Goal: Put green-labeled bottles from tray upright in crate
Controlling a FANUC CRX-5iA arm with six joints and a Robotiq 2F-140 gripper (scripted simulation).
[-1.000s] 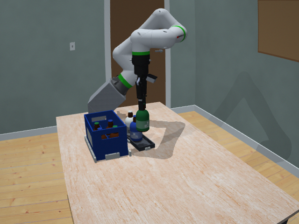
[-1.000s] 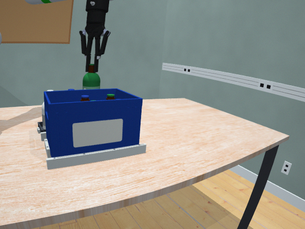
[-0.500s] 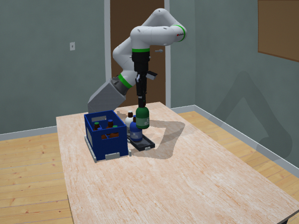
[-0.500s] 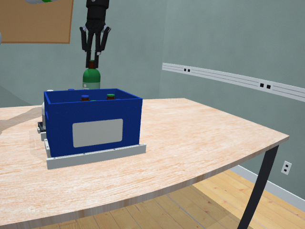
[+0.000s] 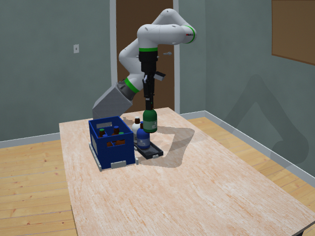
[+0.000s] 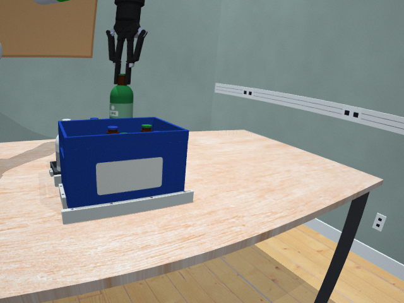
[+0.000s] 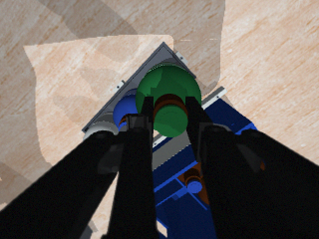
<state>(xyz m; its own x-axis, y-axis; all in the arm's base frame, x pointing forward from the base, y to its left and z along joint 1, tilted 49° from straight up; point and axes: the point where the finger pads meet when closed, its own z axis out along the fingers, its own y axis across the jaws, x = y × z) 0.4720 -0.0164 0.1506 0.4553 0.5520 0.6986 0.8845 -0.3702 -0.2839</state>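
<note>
The green-labeled bottle lies 8 cm below my hand. Also, from my hand: white-labeled bottle 21 cm below, 17 cm behind, 5 cm to the right; blue-labeled bottle 21 cm below, 8 cm behind, 3 cm to the right; black tray 28 cm below, 8 cm behind, 3 cm to the right.
</note>
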